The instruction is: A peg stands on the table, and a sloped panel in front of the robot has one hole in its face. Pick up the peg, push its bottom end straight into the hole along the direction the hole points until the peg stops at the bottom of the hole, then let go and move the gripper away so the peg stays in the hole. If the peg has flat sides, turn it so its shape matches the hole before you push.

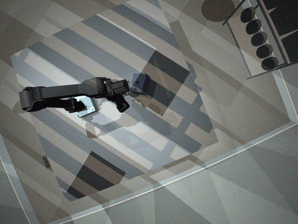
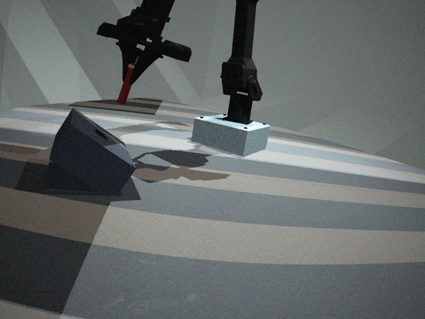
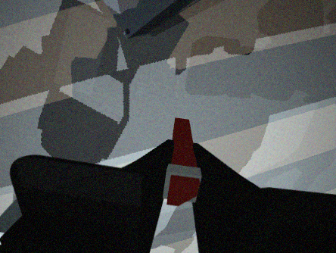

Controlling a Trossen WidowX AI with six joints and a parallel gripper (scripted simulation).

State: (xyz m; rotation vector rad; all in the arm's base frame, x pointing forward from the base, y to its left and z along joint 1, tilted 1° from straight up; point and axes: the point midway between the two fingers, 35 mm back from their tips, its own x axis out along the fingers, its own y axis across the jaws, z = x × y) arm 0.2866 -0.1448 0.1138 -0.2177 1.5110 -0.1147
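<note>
My gripper tip is 16 cm short of the sloped panel, 5 cm to the right of it and 9 cm above it. From my gripper tip the other things lie so: red peg: 2 cm above.
</note>
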